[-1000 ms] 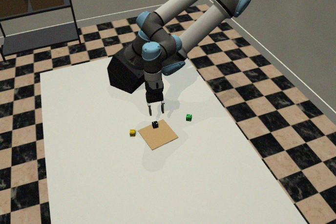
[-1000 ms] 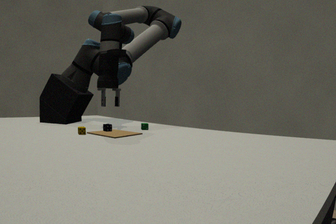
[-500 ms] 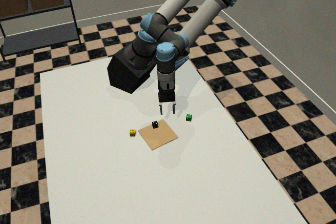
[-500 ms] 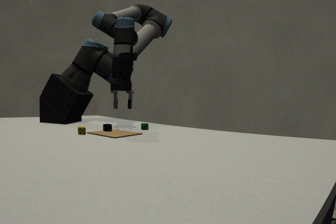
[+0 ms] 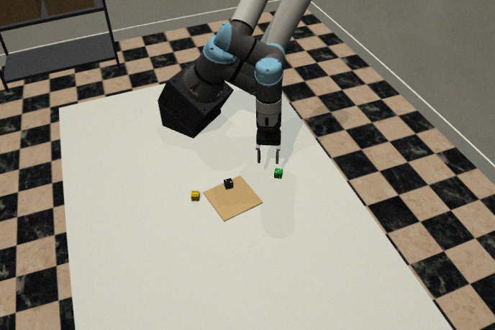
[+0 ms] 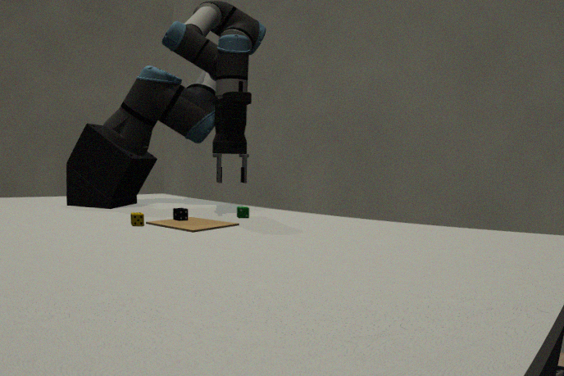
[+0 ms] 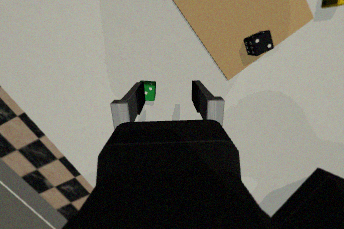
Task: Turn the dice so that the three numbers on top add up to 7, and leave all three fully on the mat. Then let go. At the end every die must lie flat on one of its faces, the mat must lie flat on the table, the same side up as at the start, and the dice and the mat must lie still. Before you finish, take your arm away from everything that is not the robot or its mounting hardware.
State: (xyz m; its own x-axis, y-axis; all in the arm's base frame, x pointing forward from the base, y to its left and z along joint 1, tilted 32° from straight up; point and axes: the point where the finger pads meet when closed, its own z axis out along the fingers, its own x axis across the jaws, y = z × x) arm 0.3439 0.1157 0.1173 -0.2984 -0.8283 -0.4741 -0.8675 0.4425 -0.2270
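My gripper is now 10 mm past the green die, 40 mm to the right of it and 90 mm above it. From my hand the other things lie so: yellow die 20 mm ahead, 250 mm to the right, 90 mm below; then black die 130 mm to the right, 80 mm below; then tan mat 50 mm ahead, 130 mm to the right, 100 mm below.
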